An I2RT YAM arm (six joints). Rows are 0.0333 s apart.
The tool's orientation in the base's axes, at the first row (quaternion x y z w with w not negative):
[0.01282, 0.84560, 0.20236, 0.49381]
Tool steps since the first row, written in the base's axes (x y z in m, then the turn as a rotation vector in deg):
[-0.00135, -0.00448, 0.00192, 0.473, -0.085, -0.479]
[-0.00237, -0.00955, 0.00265, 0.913, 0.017, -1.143]
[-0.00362, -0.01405, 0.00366, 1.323, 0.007, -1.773]
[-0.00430, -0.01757, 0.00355, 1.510, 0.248, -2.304]
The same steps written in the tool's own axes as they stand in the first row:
[-0.00189, -0.00319, -0.00344, 0.137, -0.332, 0.576]
[-0.00310, -0.00740, -0.00628, 0.485, -0.553, 1.265]
[-0.00430, -0.01095, -0.00925, 0.796, -0.859, 1.877]
[-0.00464, -0.01410, -0.01093, 1.194, -0.859, 2.342]

